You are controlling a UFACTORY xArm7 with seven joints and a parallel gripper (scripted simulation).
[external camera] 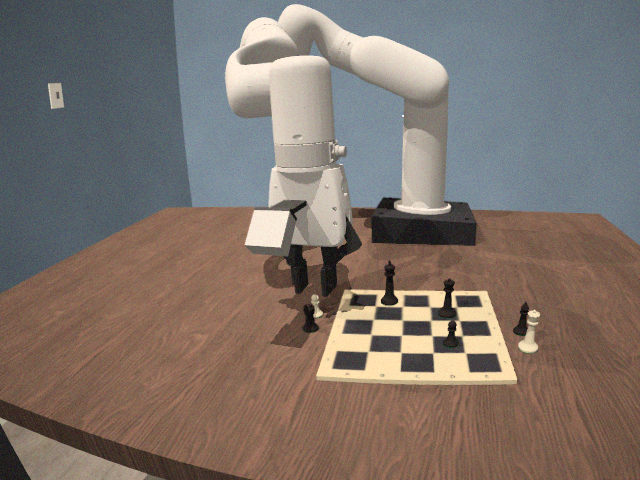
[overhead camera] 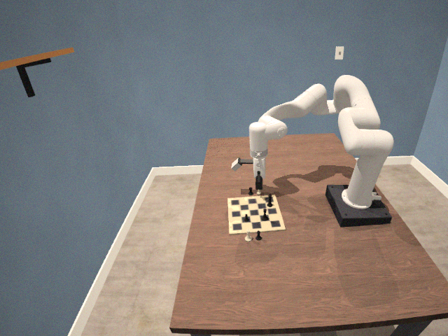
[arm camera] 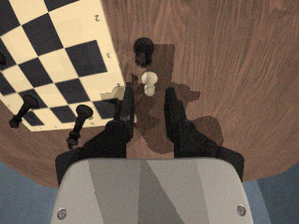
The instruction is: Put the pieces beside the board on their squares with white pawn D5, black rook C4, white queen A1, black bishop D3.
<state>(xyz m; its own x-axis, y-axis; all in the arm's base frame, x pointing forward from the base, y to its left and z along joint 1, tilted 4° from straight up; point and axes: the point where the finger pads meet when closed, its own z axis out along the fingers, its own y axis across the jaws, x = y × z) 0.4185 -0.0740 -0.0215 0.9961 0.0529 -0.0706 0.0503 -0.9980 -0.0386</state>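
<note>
My hand is 40 mm above the white pawn. The rest, counted from my hand: white queen (20 mm ahead, 290 mm to the left, 30 mm below); then black pawn (40 mm ahead, 190 mm to the left, 40 mm below); then chessboard (10 mm ahead, 140 mm to the left, 50 mm below).
</note>
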